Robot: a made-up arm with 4 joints.
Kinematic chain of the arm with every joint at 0, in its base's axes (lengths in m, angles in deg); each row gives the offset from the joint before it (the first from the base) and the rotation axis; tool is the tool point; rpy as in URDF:
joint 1: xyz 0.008 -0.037 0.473 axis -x
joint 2: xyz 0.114 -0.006 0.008 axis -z
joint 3: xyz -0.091 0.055 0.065 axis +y
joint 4: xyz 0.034 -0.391 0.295 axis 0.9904 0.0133 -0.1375
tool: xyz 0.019 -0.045 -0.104 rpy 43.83 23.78 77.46
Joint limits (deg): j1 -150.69..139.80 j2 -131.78..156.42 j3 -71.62..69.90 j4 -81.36..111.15
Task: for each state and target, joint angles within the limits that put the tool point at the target. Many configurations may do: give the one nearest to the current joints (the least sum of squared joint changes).
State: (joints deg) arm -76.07 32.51 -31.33 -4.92
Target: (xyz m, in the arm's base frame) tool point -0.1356 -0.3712 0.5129
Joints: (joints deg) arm -44.49 36.75 -13.50 33.55
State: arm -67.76 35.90 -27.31 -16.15
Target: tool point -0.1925 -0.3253 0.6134
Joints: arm -28.89 45.18 -16.95 17.36
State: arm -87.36 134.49 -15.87 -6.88
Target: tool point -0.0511 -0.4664 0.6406
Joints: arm -121.19 141.05 -17.44 -10.11
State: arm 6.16 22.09 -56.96 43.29
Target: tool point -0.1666 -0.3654 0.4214
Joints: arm -41.66 7.57 -71.62 38.15
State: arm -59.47 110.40 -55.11 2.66
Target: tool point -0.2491 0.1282 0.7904
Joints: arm -30.06 96.30 -70.82 -13.15
